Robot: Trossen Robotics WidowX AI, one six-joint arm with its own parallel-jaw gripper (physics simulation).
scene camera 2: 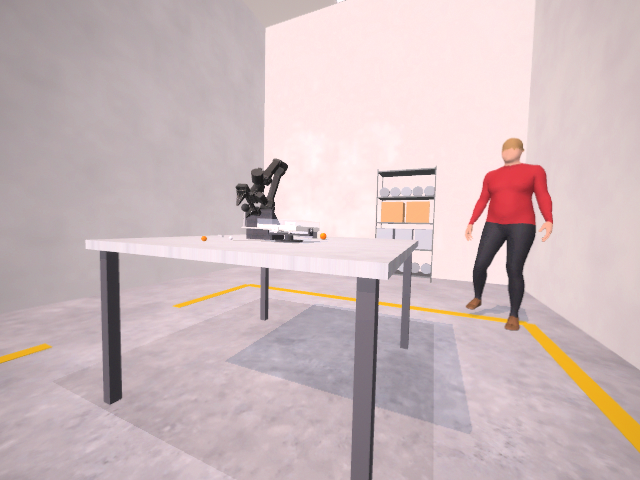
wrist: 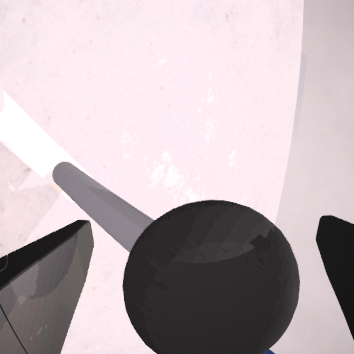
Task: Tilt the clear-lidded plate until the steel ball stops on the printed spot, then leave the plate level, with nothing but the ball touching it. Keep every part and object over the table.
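Note:
The clear-lidded plate (scene camera 2: 297, 225) sits on a dark base on the table and looks about level, though it is small in the scene view. A black ball knob (scene camera 2: 245, 207) (wrist: 212, 280) stands on a grey rod (wrist: 102, 202) that rises from a white arm (wrist: 30, 145) at the plate's side. My gripper (scene camera 2: 240, 200) (wrist: 207, 232) is open, with its fingers on either side of the knob in the wrist view. Gaps show between the knob and both fingertips. The steel ball and the printed spot cannot be made out in either view.
On the table (scene camera 2: 232, 253), one orange ball (scene camera 2: 203, 238) lies left of the plate and another orange ball (scene camera 2: 323, 236) at its right end. A small white object (scene camera 2: 231, 238) lies near the left ball. A person in red (scene camera 2: 511, 198) and a shelf rack (scene camera 2: 406, 172) stand beyond the table.

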